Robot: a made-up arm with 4 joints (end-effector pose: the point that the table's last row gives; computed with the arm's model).
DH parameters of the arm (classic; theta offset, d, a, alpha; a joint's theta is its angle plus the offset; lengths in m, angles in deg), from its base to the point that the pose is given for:
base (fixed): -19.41 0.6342 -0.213 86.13
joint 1: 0 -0.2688 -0.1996 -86.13
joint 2: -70.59 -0.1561 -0.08 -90
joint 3: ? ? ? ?
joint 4: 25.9 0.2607 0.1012 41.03
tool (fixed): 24.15 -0.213 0 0
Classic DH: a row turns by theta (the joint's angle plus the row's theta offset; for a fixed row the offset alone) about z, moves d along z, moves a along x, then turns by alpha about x.
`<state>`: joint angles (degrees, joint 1 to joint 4).
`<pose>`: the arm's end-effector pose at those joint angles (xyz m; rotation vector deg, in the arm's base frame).
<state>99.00 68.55 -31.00 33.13</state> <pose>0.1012 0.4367 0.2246 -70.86 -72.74 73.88</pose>
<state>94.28 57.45 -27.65 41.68</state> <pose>0.0804 0.4737 0.2322 -62.95 -68.08 69.27</pose>
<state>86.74 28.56 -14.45 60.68</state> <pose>0.0326 0.5469 0.2992 -38.37 -60.75 62.90</pose>
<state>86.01 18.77 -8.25 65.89</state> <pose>0.0175 0.5600 0.3359 -29.17 -61.36 62.71</pose>
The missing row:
joint 3: 0 0.03 -0.02 90
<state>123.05 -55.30 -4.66 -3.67</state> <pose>-0.0837 0.2554 0.6520 77.41 -149.82 -26.17</pose>
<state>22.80 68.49 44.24 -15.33</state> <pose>-0.1546 0.5309 0.4390 48.91 6.46 6.47</pose>
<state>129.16 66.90 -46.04 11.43</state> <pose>0.2331 0.4188 0.3830 -93.86 -122.52 64.44</pose>
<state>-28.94 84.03 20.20 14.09</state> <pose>-0.3308 0.6021 0.7245 74.51 39.06 34.80</pose>
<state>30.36 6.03 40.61 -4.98</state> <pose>-0.0582 0.3910 0.5220 68.02 -36.56 -27.49</pose>
